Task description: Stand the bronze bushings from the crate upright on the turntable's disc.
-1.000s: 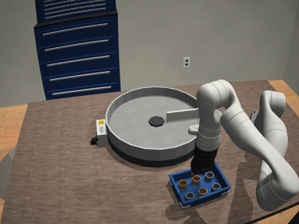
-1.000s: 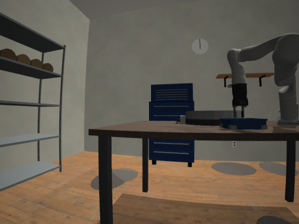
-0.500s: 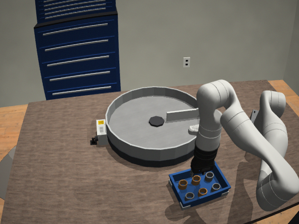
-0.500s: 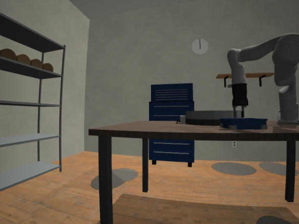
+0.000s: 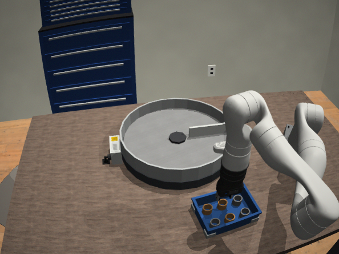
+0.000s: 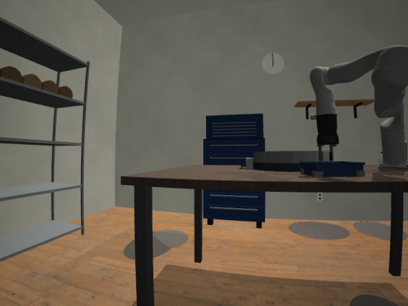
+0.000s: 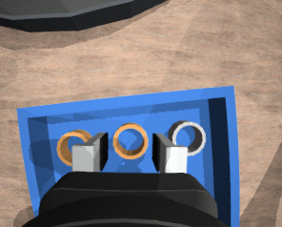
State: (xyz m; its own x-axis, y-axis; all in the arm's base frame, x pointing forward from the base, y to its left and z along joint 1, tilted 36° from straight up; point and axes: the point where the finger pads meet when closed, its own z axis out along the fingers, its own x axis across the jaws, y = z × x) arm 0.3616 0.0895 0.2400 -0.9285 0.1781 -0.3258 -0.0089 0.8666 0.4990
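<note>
Now: the blue crate 5 cm below my hand and 3 cm to the left of it. Round my hand: turntable: 32 cm to the right, 9 cm ahead, 2 cm below.
</note>
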